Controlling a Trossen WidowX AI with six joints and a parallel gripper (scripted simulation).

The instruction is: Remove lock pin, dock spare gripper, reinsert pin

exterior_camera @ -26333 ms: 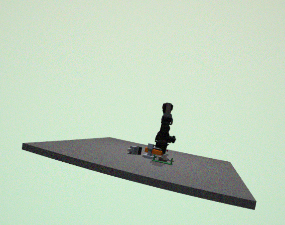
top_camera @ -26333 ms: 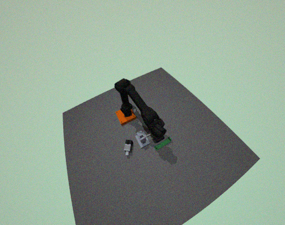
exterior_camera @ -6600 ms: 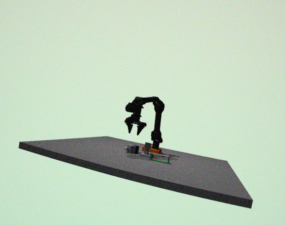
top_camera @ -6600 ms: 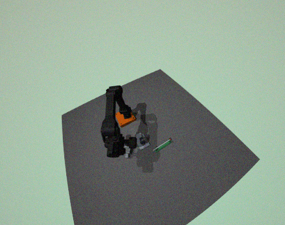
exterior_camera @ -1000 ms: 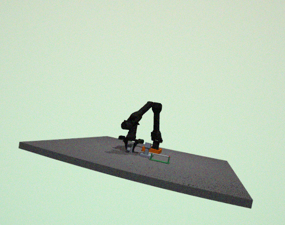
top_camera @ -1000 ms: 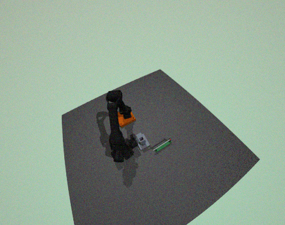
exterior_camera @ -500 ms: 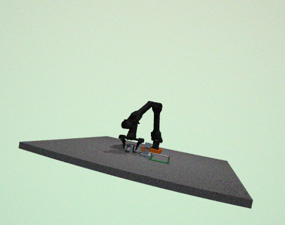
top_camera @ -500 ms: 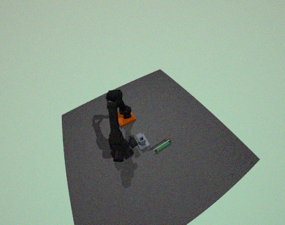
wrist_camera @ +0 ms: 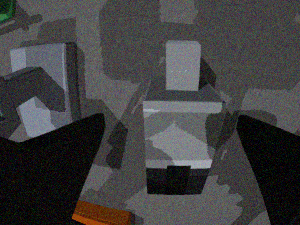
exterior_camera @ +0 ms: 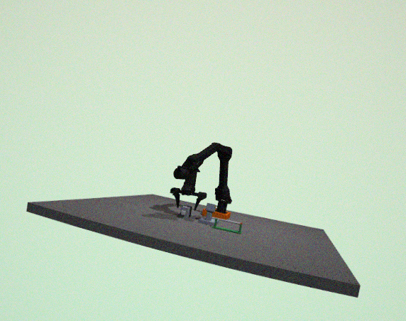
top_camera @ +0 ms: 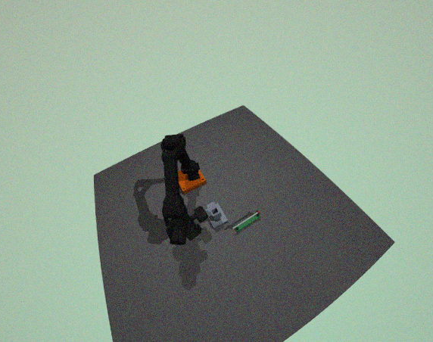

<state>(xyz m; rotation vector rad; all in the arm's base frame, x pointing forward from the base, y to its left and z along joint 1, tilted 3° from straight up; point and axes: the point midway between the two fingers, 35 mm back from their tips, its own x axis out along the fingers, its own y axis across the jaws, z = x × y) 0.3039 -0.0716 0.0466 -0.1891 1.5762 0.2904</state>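
The spare gripper lies 2 cm below my gripper tip, 1 cm to the right of it and 1 cm behind it. Round my gripper tip: green rest (26 cm to the left, 4 cm ahead, 2 cm below); grey mount (13 cm to the left, 3 cm behind, 1 cm above).
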